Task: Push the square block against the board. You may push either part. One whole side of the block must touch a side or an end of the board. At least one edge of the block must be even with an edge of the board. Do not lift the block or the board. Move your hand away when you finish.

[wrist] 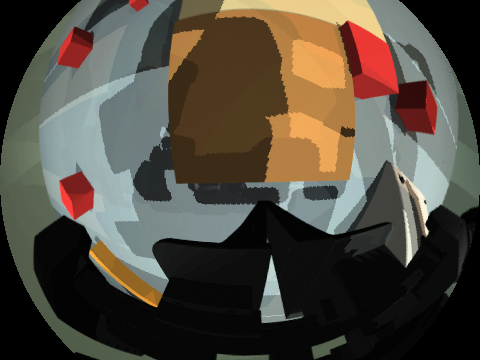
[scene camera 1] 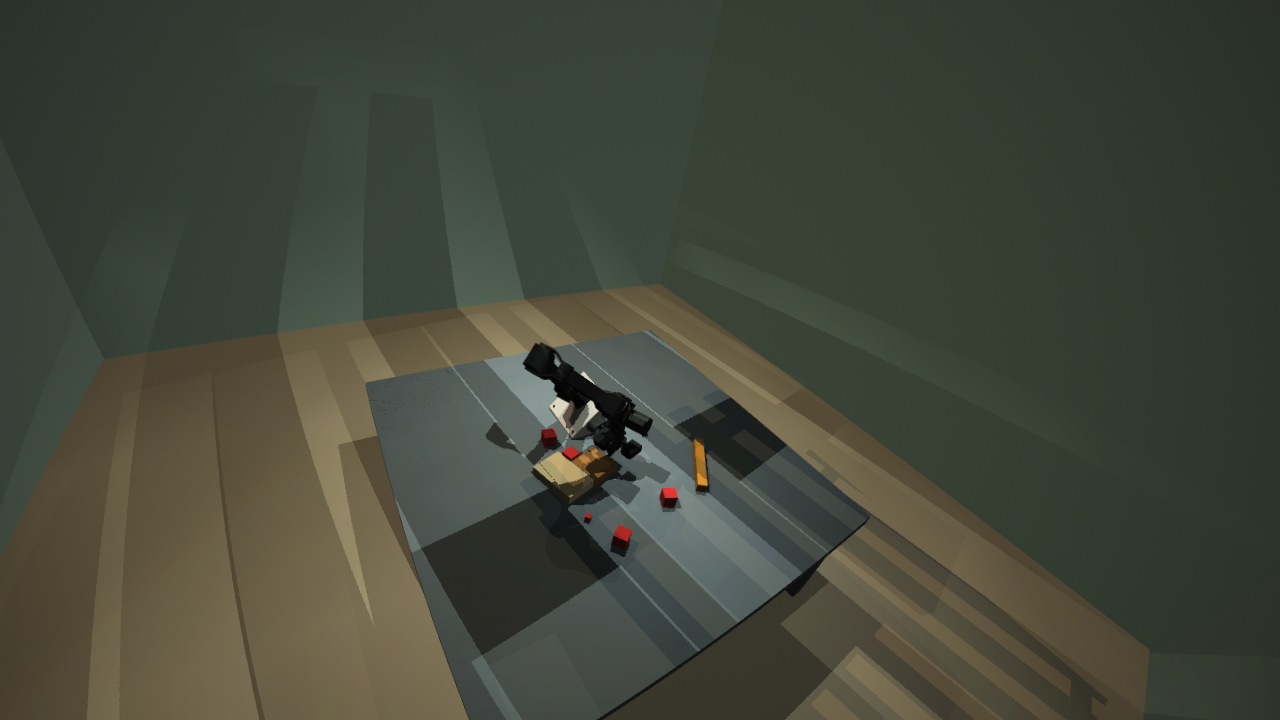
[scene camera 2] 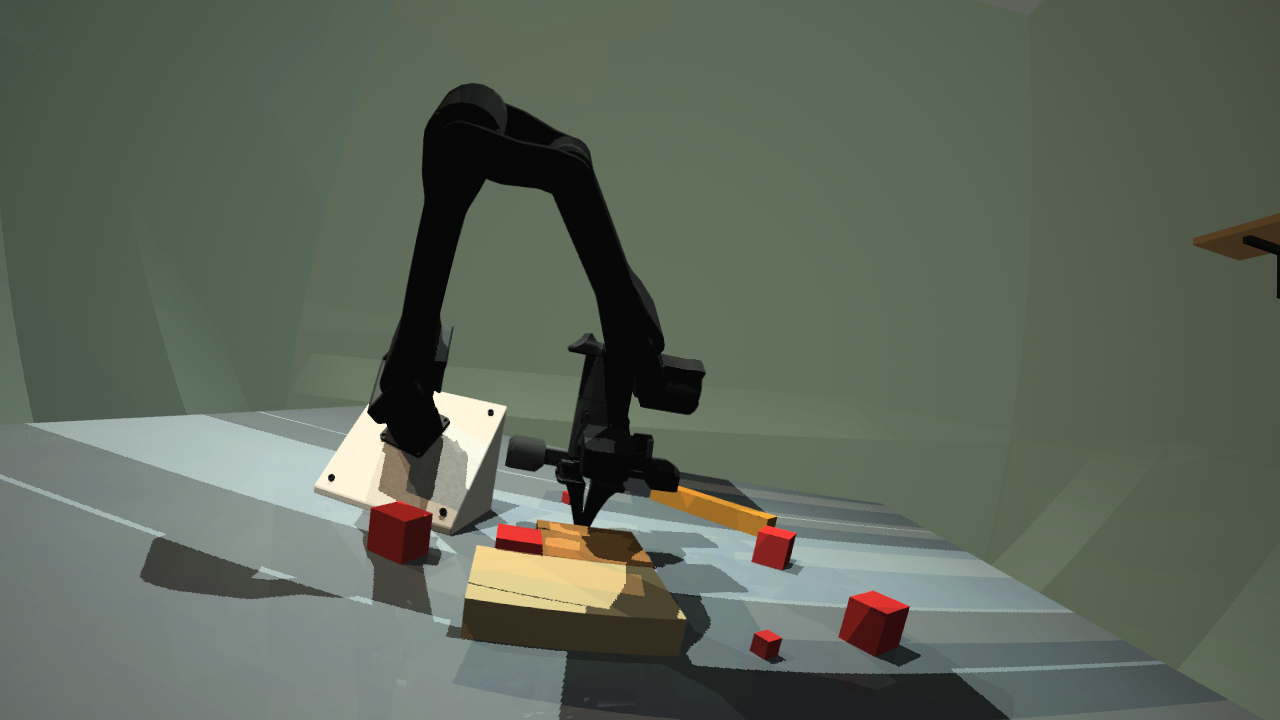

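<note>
Gripper state: my gripper (scene camera 2: 579, 537) holds nothing and is shut. Square block (scene camera 2: 593, 544), (wrist: 251, 98), (scene camera 1: 593, 462); tan board (scene camera 2: 519, 598), (scene camera 1: 558, 473); orange bar (scene camera 2: 737, 517), (wrist: 113, 266). Also visible to me: a red cube (scene camera 2: 773, 548), a red cube (scene camera 2: 509, 537), a red cube (scene camera 2: 874, 623) and a red cube (scene camera 2: 399, 532).
</note>
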